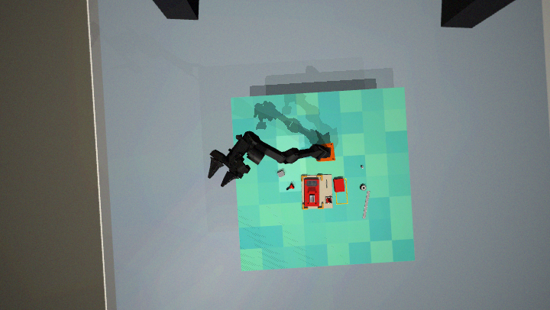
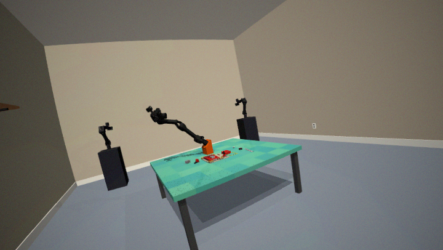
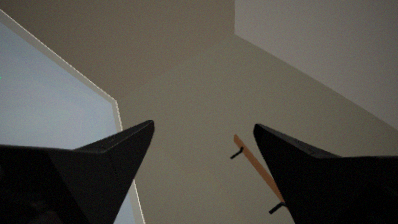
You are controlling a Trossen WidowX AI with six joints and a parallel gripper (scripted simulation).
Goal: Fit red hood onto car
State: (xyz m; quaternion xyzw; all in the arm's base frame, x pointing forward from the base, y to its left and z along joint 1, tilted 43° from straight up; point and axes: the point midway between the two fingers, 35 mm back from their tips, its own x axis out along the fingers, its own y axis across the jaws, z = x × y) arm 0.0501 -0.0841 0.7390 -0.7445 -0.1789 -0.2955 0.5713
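Right now my gripper tip is 72 cm to the right of the red hood, 60 cm above it and 8 cm short of it. Also, from my gripper tip: grey rod 93 cm to the left, 61 cm below, 22 cm ahead; then wheel 90 cm to the left, 60 cm below, 10 cm ahead.
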